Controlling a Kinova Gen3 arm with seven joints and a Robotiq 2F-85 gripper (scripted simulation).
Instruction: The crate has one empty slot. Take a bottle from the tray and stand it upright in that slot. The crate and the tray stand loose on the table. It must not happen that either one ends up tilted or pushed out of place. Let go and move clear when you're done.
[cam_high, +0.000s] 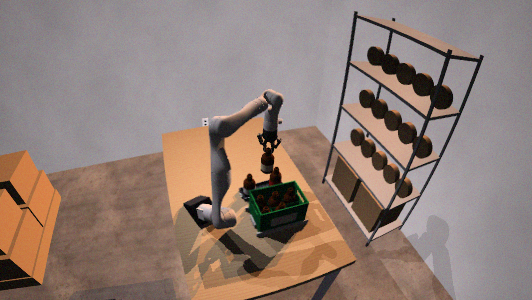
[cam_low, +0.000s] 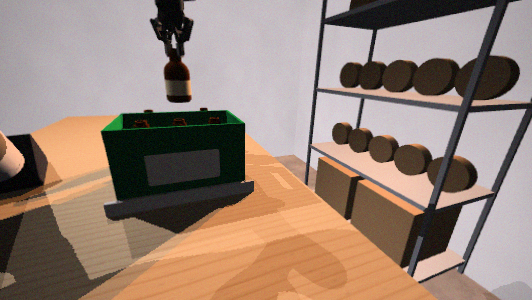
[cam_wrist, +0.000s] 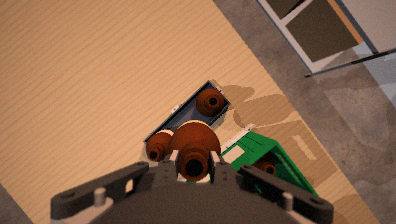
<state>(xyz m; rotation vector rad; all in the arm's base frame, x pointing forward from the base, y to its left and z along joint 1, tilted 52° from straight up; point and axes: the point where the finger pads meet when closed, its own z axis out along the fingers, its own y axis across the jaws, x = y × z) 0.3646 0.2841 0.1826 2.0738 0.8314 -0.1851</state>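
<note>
Now: the brown bottle 70 mm below my hand. Also, from my hand: green crate: 250 mm below, 200 mm to the right, 50 mm behind; then dark tray: 330 mm below, 30 mm to the left.
</note>
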